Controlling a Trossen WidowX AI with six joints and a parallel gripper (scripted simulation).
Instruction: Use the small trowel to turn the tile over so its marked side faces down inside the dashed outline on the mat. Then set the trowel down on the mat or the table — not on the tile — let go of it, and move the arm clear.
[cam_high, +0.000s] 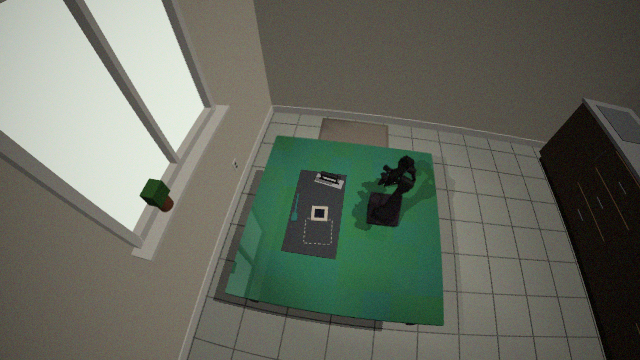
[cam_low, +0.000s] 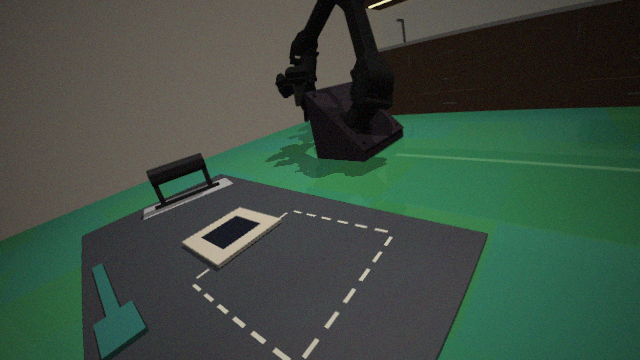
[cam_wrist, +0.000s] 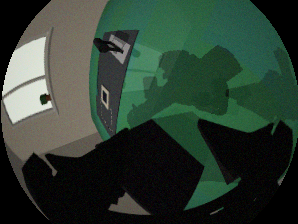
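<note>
My gripper tip is now 340 mm short of the trowel, 40 mm to the left of it and 70 mm above it. Also, from my gripper tip: dark mat (400 mm ahead, 210 mm to the left, 120 mm below); teal piece (540 mm ahead, 240 mm to the left, 100 mm below); tile (380 mm ahead, 230 mm to the left, 100 mm below).
</note>
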